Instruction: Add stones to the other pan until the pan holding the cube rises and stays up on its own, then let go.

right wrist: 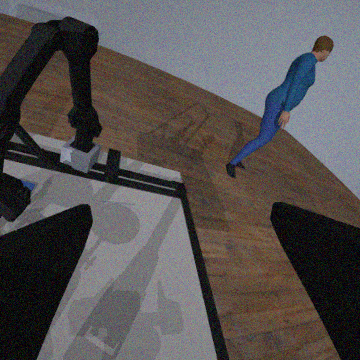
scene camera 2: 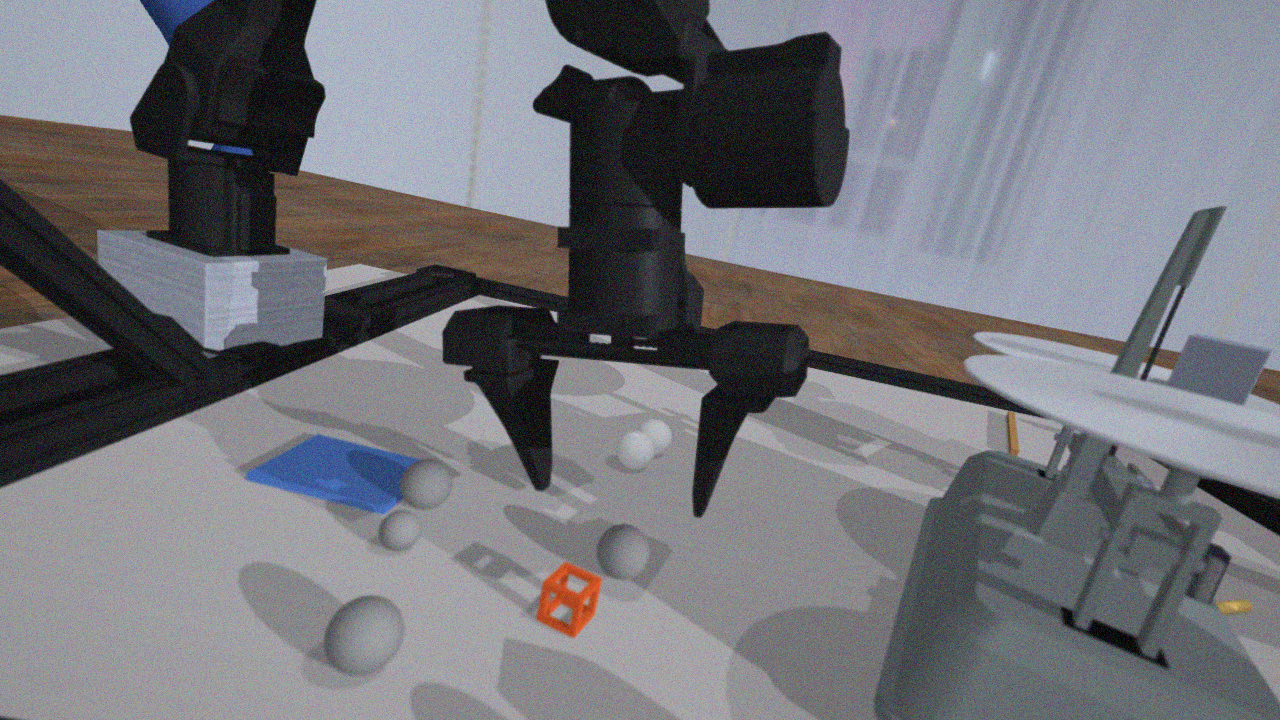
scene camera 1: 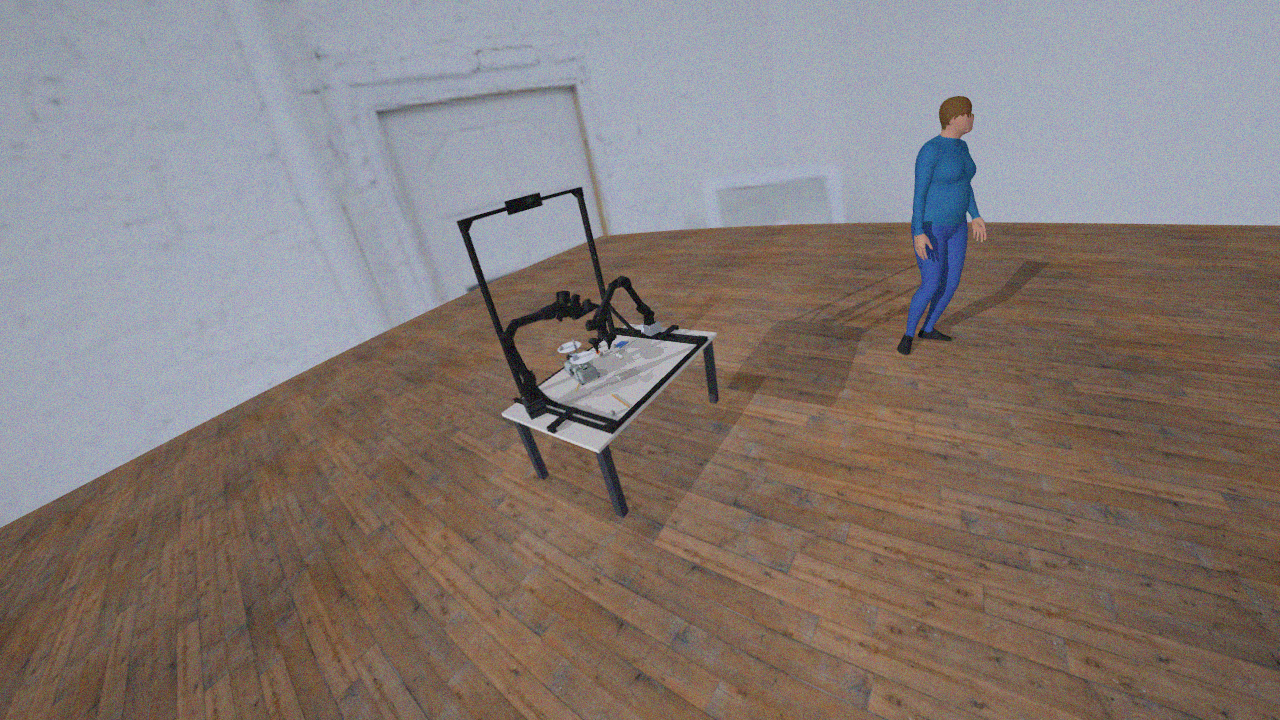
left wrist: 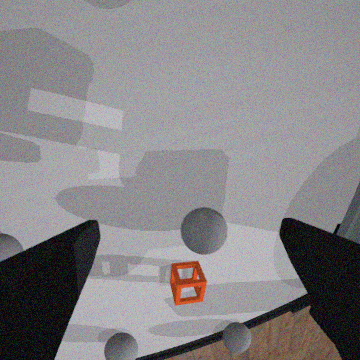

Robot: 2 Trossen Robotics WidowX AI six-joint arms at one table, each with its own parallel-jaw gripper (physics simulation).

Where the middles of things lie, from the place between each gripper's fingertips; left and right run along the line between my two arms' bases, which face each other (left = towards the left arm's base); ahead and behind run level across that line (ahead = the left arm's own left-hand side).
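Blue flat pad (scene camera 2: 351, 474): 36 cm to the left of my right hand, 28 cm behind it, 44 cm below it. Orange wire-frame cube (scene camera 2: 565, 596): 20 cm to the left of my right hand, 34 cm behind it, 43 cm below it. Grey balance scale (scene camera 2: 1029, 585): 3 cm to the right of my right hand, 24 cm behind it, 33 cm below it.
Grey balance scale: 23 cm to the right of my left hand, 4 cm ahead of it, 8 cm above it. Blue flat pad: 16 cm to the left of my left hand, 3 cm below it. My left hand: 6 cm past the orange wire-frame cube, 2 cm above it.
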